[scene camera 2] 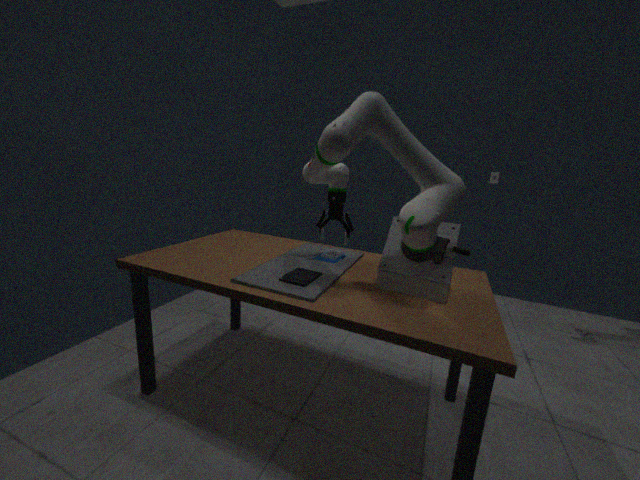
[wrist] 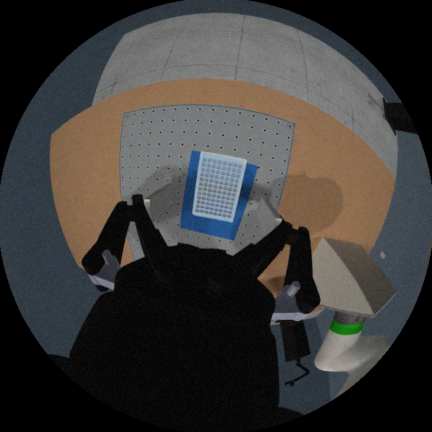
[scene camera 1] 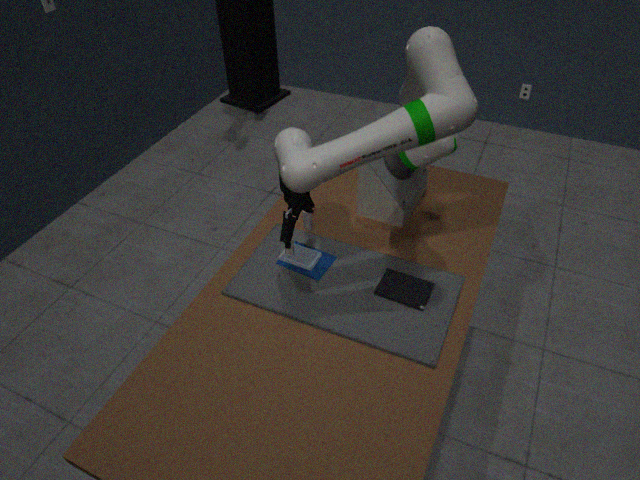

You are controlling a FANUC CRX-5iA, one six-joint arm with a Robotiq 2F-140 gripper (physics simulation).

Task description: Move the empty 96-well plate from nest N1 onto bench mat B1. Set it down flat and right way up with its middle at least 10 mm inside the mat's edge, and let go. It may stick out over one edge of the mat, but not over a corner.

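Pixels of known places: gripper, fingertip midpoint: (scene camera 2: 333, 242) (scene camera 1: 299, 241); arm's base at its link origin: (scene camera 2: 419, 246) (scene camera 1: 396, 161).
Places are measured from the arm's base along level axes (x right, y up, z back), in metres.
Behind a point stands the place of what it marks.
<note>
The white 96-well plate (scene camera 1: 302, 257) {y -0.157, x 0.101, z -0.476 m} (scene camera 2: 332, 254) {y -0.154, x 0.087, z -0.454 m} (wrist: 218, 187) lies flat on the blue bench mat (scene camera 1: 324, 267) {y -0.170, x 0.019, z -0.465 m} (wrist: 215, 229), wells up. In the wrist view its middle is well inside the mat, and its upper short end is close to the mat's upper edge; whether it sticks out slightly is hard to tell. My gripper (scene camera 1: 298, 236) {y -0.095, x 0.116, z -0.468 m} (scene camera 2: 334, 237) {y -0.095, x 0.116, z -0.468 m} (wrist: 215, 199) is wide open above the plate, a finger out to each side, with no contact visible. The dark, flat nest (scene camera 1: 404, 288) {y -0.160, x -0.252, z -0.418 m} (scene camera 2: 300, 276) {y -0.160, x -0.265, z -0.409 m} lies apart from the mat, with no plate on it.
A grey perforated board (scene camera 1: 336, 310) {y -0.172, x -0.113, z -0.600 m} (scene camera 2: 263, 271) {y -0.172, x -0.299, z -0.586 m} (wrist: 155, 120) carries the mat and nest on the wooden table (scene camera 1: 248, 372) {y -0.185, x -0.019, z -0.912 m} (scene camera 2: 201, 253) {y -0.185, x -0.287, z -1.031 m} (wrist: 75, 175). The arm's pale base block (scene camera 1: 379, 201) {y -0.094, x -0.009, z -0.139 m} (scene camera 2: 413, 281) {y -0.124, x -0.090, z 0.016 m} (wrist: 350, 275) stands beyond the board. A dark column (scene camera 1: 249, 51) stands on the floor.
</note>
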